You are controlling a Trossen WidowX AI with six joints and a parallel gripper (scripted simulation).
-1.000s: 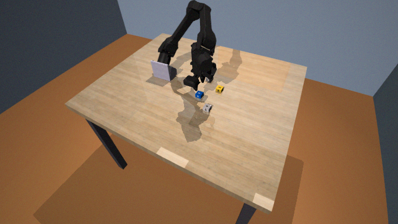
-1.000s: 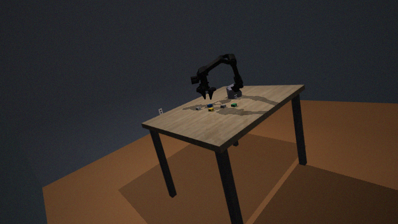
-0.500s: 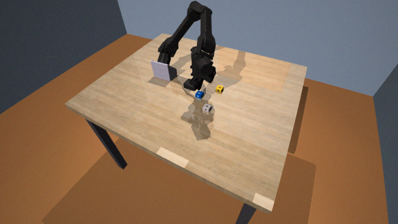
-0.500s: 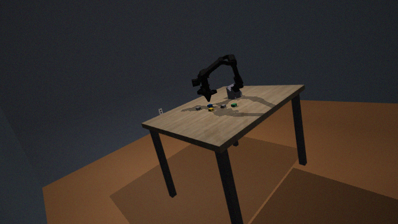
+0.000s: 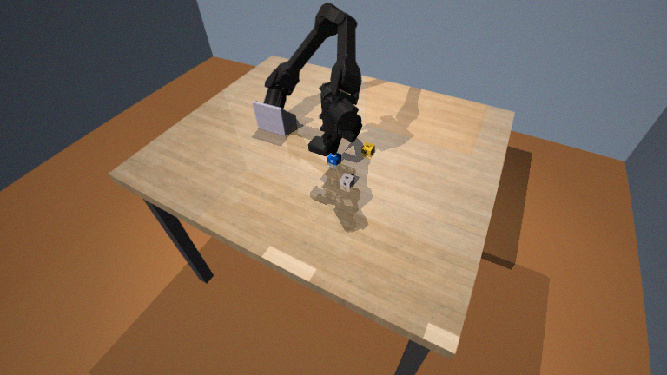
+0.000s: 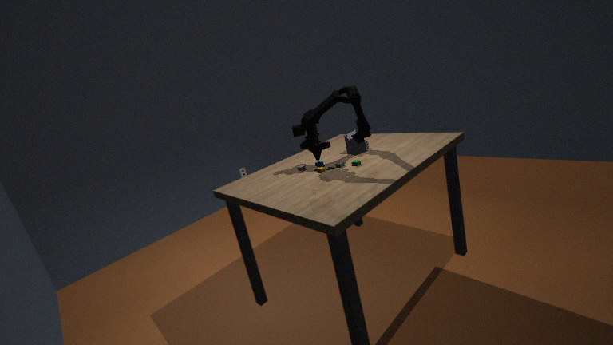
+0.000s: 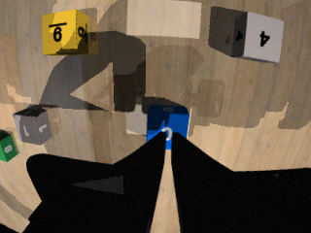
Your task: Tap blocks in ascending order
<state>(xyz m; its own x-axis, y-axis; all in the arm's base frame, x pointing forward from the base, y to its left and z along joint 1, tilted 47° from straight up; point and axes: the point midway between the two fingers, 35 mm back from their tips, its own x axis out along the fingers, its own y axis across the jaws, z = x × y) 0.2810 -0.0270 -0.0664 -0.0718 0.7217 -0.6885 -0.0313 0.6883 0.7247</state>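
Right now the blue block is 20 mm below my gripper tip. From my gripper tip the other things lie so: yellow block: 70 mm ahead, 90 mm to the left, 20 mm below; then white block: 80 mm ahead, 60 mm to the right, 20 mm below; then grey block: 20 mm behind, 140 mm to the left, 20 mm below.
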